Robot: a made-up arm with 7 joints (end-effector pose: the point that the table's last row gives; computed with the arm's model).
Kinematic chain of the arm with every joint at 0, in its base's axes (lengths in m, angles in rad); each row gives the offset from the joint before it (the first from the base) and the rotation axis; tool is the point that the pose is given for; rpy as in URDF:
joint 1: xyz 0 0 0.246 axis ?
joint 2: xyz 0 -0.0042 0.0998 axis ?
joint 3: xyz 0 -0.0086 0.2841 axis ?
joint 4: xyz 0 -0.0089 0.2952 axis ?
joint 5: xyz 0 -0.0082 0.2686 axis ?
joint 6: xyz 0 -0.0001 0.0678 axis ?
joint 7: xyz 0 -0.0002 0.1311 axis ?
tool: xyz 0 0 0 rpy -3.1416 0 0
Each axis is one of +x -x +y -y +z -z.
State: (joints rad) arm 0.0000 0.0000 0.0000 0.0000 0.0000 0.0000 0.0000
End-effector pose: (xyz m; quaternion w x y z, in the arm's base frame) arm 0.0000 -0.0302 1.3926 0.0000 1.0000 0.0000 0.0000
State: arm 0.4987 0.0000 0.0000 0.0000 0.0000 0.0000 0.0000
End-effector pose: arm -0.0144 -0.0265 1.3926 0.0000 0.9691 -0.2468 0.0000
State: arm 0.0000 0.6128 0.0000 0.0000 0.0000 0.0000 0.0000
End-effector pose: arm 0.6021 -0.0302 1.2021 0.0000 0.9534 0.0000 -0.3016
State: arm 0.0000 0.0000 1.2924 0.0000 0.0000 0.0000 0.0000
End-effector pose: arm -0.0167 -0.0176 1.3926 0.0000 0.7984 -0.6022 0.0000
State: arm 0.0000 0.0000 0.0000 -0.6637 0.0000 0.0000 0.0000
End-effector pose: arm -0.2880 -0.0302 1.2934 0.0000 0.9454 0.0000 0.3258
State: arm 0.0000 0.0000 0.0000 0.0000 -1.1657 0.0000 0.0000
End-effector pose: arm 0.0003 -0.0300 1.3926 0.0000 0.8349 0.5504 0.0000
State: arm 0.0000 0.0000 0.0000 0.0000 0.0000 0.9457 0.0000
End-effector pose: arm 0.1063 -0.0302 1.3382 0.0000 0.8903 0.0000 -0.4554
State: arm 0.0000 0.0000 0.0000 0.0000 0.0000 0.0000 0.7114
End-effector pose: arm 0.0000 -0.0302 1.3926 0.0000 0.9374 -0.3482 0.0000
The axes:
joint 1: -z
joint 2: +y
joint 3: -z
joint 4: +y
joint 5: -z
joint 6: +y
joint 7: -z

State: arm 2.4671 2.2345 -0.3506 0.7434 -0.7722 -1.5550 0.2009
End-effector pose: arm -0.4958 -0.3197 -0.3515 0.7304 0.0768 0.6618 -0.1506
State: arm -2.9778 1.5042 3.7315 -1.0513 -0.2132 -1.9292 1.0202
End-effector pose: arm -0.6038 0.2520 0.1046 0.1157 0.5470 -0.2269 -0.7975
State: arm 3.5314 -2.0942 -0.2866 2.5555 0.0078 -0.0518 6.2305
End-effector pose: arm 0.2574 -0.1547 0.4727 0.2196 0.2599 0.9384 0.0609
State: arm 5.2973 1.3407 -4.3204 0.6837 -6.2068 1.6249 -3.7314
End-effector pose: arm 0.6265 0.4243 0.6570 0.5741 -0.6416 -0.4282 -0.2747
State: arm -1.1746 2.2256 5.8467 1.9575 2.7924 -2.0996 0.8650
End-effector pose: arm -0.0151 0.2125 -0.0288 0.0374 -0.0625 -0.9972 0.0176
